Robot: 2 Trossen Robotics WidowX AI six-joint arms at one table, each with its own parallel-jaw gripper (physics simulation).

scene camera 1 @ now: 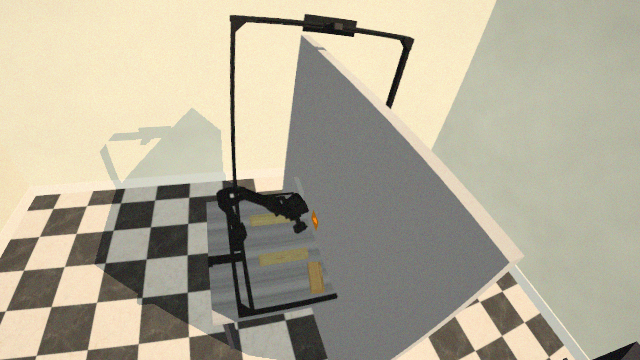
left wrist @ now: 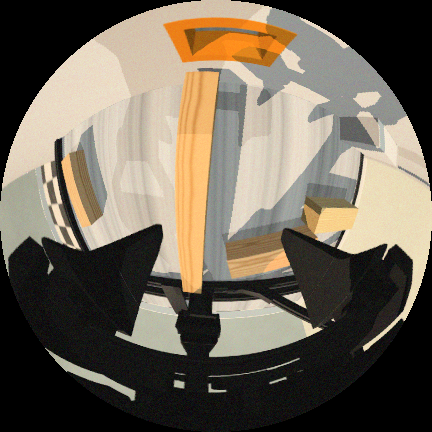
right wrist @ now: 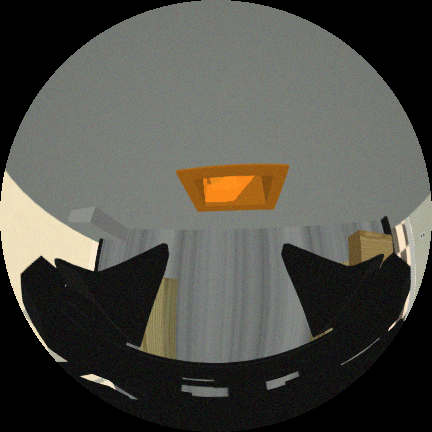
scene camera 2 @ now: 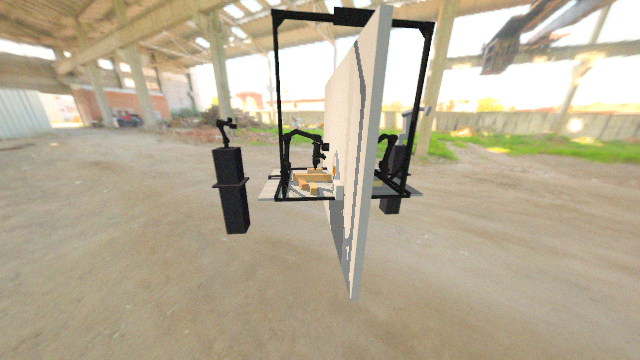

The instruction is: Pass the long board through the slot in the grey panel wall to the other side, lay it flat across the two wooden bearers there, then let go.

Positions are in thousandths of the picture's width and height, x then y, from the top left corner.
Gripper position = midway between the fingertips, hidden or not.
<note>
The left gripper (left wrist: 520, 538) is open and holds nothing. The right gripper (right wrist: 527, 580) is open and holds nothing. Further things: an orange-framed slot (left wrist: 608, 112).
The orange-framed slot is seen too in the right wrist view (right wrist: 571, 432).
</note>
